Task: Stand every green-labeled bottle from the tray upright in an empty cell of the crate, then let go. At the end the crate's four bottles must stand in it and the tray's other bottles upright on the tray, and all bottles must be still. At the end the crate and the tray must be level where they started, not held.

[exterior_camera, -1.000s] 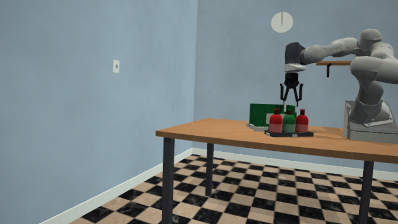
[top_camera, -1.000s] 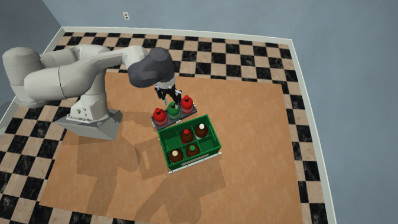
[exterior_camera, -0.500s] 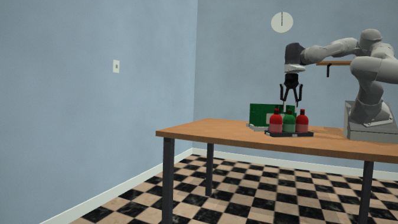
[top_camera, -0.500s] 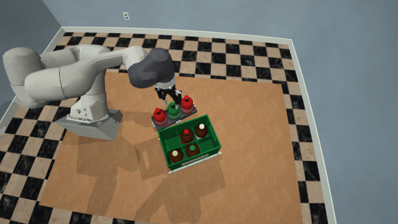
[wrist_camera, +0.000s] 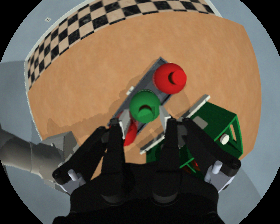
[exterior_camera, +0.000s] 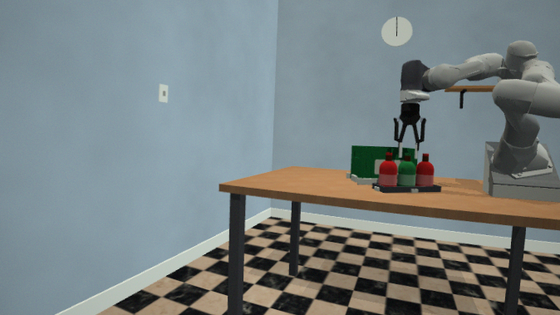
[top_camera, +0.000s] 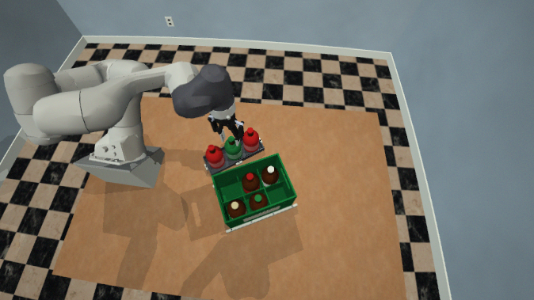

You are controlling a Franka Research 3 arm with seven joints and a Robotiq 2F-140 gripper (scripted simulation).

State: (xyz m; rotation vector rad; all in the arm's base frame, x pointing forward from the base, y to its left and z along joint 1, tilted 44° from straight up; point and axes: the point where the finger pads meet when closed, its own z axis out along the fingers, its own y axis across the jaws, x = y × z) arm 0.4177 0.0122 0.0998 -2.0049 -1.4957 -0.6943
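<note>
Right now my hand is 9 cm above the green-labeled bottle. The rest, counted from my hand: green crate 20 cm to the right, 10 cm ahead, 9 cm below; then dark tray 16 cm below.
</note>
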